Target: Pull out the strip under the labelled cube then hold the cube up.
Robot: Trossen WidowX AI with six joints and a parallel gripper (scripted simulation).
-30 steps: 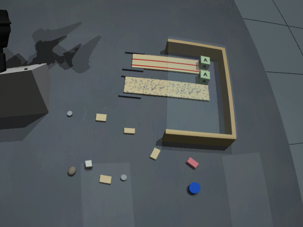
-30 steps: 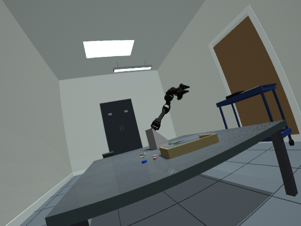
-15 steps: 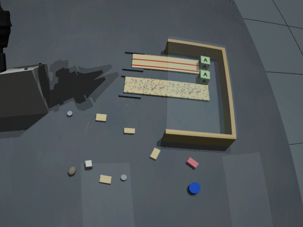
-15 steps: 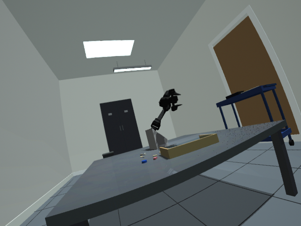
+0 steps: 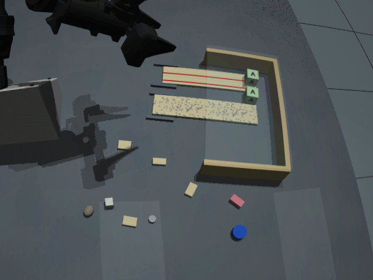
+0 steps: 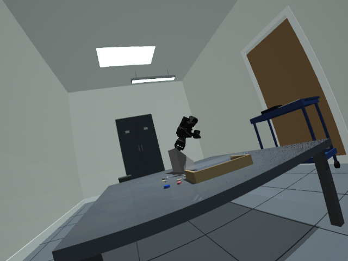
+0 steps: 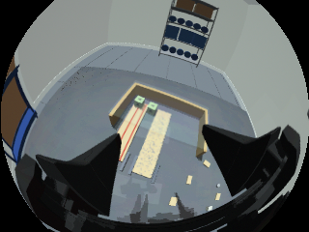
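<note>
The speckled strip is 110 mm ahead of my gripper tip, 30 mm to the right of it and 230 mm below it. Also, from my gripper tip: blue disc: 100 mm ahead, 330 mm to the right, 220 mm below; then pink block: 110 mm ahead, 260 mm to the right, 220 mm below; then white cube: 150 mm behind, 220 mm to the right, 220 mm below.
</note>
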